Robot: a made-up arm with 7 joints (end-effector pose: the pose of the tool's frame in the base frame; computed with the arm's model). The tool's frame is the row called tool. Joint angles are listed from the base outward.
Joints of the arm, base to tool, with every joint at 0 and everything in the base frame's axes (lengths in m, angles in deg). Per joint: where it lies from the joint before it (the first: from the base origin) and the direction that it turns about. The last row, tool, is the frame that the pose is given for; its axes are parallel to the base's.
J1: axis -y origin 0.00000 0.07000 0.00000
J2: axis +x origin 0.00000 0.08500 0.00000
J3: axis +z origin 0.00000 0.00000 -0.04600
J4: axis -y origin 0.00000 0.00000 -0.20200
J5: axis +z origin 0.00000 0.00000 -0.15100
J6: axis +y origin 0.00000 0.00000 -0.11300
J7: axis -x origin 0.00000 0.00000 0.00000
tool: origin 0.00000 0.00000 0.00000
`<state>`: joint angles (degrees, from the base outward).
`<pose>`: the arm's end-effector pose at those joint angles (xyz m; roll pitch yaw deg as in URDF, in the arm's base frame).
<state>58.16 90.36 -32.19 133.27 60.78 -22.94 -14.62</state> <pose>0.1725 0.2227 0.0844 142.14 -27.59 -175.70</pose>
Working (the frame after each row of the table, in the pose's form):
after J1: 0.0000 0.0700 0.0000 0.00 -58.16 0.00
after J2: 0.0000 0.1550 0.0000 90.36 -58.16 0.00
after J3: -0.0002 0.2010 0.0002 90.21 -25.97 0.21
after J4: -0.0013 0.4030 0.0008 109.40 17.61 -129.97
after J5: 0.0981 0.2999 0.0486 114.25 -39.56 -152.06
after J6: 0.1725 0.2227 0.0844 127.52 -27.59 -175.70
after J7: 0.1725 0.2227 0.0844 142.14 -27.59 -175.70

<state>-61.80 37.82 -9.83 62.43 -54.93 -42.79 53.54</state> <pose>-0.1703 0.3504 -0.3530 -53.49 -33.32 -92.82</pose>
Working (the frame after each row of the table, in the pose's form):
after J1: 0.0000 0.0700 0.0000 0.00 61.80 0.00
after J2: 0.0000 0.1550 0.0000 37.82 61.80 0.00
after J3: -0.0320 0.1832 -0.0172 19.89 66.61 -19.86
after J4: -0.1727 0.3071 -0.0926 7.80 5.39 -37.49
after J5: -0.1713 0.3319 -0.2415 0.04 9.47 -92.79
after J6: -0.1703 0.3504 -0.3530 0.05 -33.32 -92.82
after J7: -0.1703 0.3504 -0.3530 -53.49 -33.32 -92.82

